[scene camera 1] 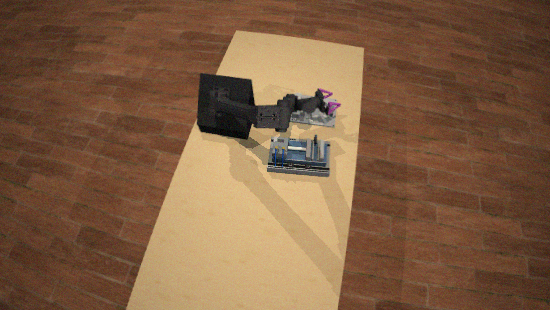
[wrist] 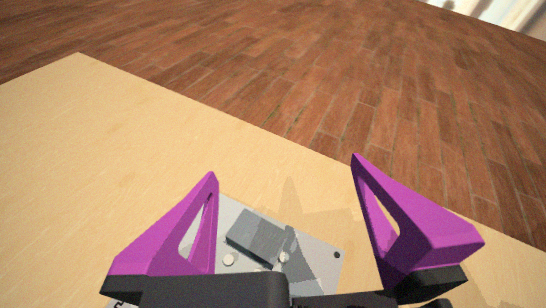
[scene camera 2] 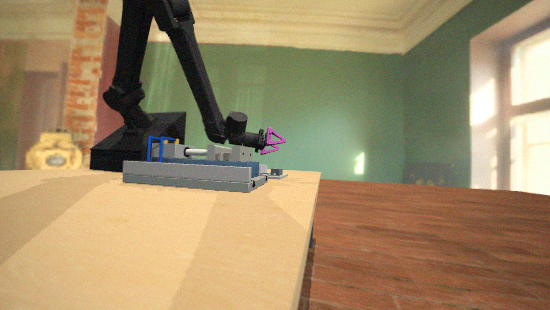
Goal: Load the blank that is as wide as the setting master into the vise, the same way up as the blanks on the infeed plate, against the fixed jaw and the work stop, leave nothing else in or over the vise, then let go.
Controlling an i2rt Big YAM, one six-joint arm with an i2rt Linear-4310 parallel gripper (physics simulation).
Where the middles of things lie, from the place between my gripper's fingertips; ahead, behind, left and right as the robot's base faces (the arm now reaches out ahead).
Right now my hand is 11 cm above the darker block (wrist: 252, 235) and 2 cm past it. Round my hand: infeed plate (wrist: 312, 267) 12 cm below, 11 cm behind.
